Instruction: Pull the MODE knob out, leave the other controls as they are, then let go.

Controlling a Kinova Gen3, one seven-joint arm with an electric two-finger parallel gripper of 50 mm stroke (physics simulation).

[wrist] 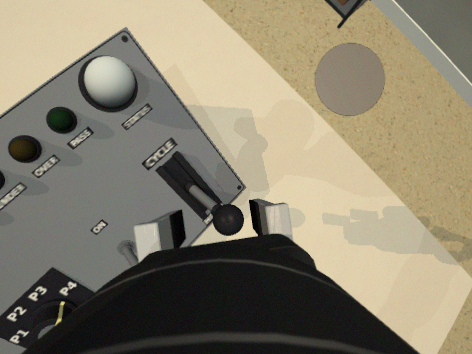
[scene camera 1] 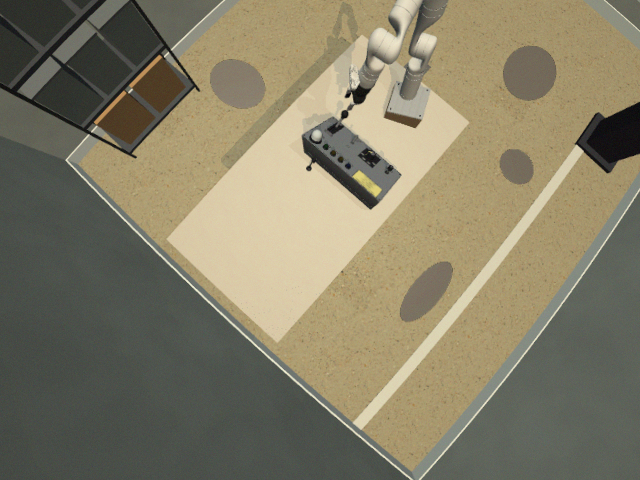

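Pixels of known places: gripper, fingertip midpoint: (wrist: 217, 219) (scene camera 1: 347, 103); arm's base at its link origin: (scene camera 1: 407, 92).
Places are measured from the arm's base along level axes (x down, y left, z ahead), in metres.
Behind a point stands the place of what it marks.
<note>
The grey control box (scene camera 1: 352, 142) @[x -0.034, y -0.044, z 0.446 m] (wrist: 165, 120) @[x -0.066, y -0.199, z 0.526 m] stands on the pale mat. No MODE label is readable, so I cannot tell which control is the MODE knob. A small dark knob (scene camera 1: 389, 168) @[x -0.059, y 0.195, z 0.445 m] stands near the box's right end, and a ball-ended rod (scene camera 1: 309, 167) @[x 0.060, y -0.149, z 0.675 m] sticks out of its long side. The CYCLE lever's black ball (scene camera 1: 344, 114) @[x -0.086, y -0.156, z 0.387 m] (wrist: 228, 220) @[x -0.090, y -0.158, z 0.378 m] is tilted out past the box's edge. My gripper (scene camera 1: 349, 101) @[x -0.197, y -0.142, z 0.398 m] (wrist: 217, 219) @[x -0.197, y -0.142, z 0.398 m] is open and empty above the CYCLE end. In the wrist view the ball appears between the fingers, without visible contact.
A white dome (scene camera 1: 315, 135) @[x -0.144, y -0.172, z 0.592 m] (wrist: 110, 82) @[x -0.144, y -0.170, z 0.564 m] marked STATUS, small lamps, a toggle (scene camera 1: 354, 138) @[x -0.045, y -0.044, z 0.432 m] (wrist: 127, 250) @[x -0.037, y -0.044, z 0.443 m] by ON and a P1–P4 dial (scene camera 1: 369, 156) @[x -0.050, y 0.077, z 0.459 m] (wrist: 54, 317) @[x -0.055, y 0.061, z 0.447 m] are on the box. The robot base (scene camera 1: 408, 105) @[x -0.003, y 0.049, z 0.061 m] stands nearby. A dark rack (scene camera 1: 166, 105) stands at the upper left.
</note>
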